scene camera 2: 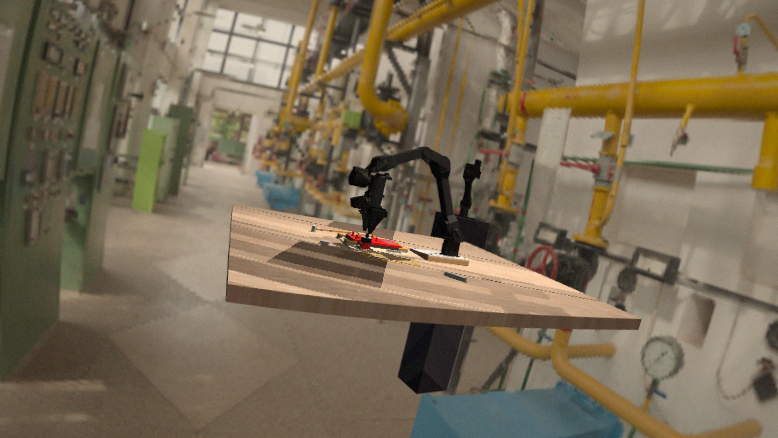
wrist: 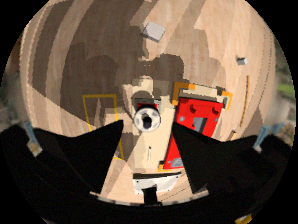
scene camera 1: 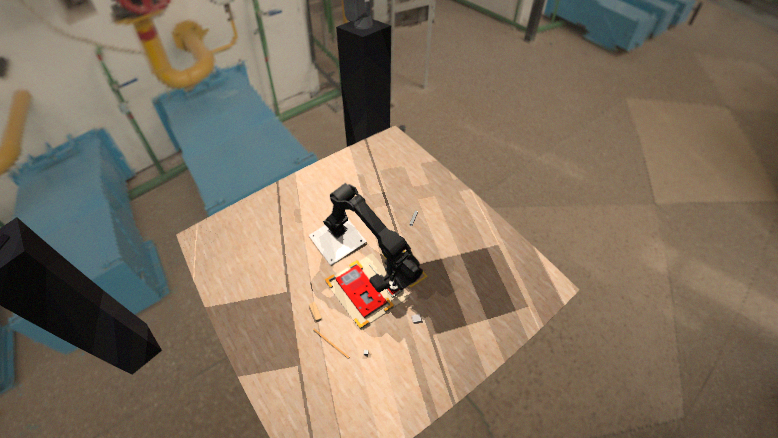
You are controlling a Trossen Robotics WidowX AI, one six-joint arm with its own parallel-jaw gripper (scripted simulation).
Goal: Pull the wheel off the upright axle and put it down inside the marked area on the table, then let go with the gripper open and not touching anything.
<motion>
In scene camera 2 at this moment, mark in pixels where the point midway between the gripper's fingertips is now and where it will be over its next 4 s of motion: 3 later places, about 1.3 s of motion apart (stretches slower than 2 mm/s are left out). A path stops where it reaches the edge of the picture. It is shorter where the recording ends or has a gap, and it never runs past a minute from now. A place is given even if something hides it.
My gripper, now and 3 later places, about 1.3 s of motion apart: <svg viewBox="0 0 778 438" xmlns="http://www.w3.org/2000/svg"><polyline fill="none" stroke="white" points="366,232 367,237 368,231 388,226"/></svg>
</motion>
